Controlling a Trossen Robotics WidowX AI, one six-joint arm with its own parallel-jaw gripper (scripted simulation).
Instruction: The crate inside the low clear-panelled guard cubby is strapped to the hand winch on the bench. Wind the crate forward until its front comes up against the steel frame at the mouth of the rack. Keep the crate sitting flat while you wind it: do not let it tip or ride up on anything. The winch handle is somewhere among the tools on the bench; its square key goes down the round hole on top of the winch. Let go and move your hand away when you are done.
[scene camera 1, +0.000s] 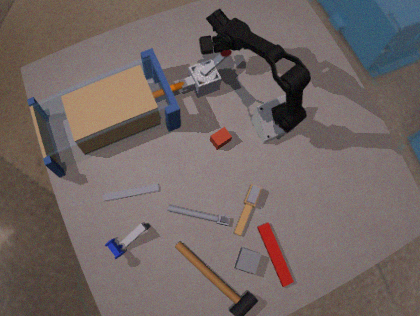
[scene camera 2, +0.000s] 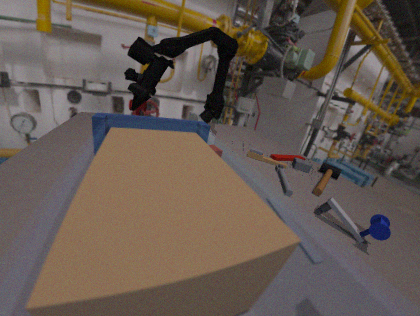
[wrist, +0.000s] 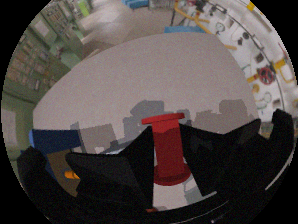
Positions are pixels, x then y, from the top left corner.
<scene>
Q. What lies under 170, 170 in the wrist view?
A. A red knob.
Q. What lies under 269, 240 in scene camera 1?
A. A red bar.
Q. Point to the gripper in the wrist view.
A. At 162, 127
</scene>
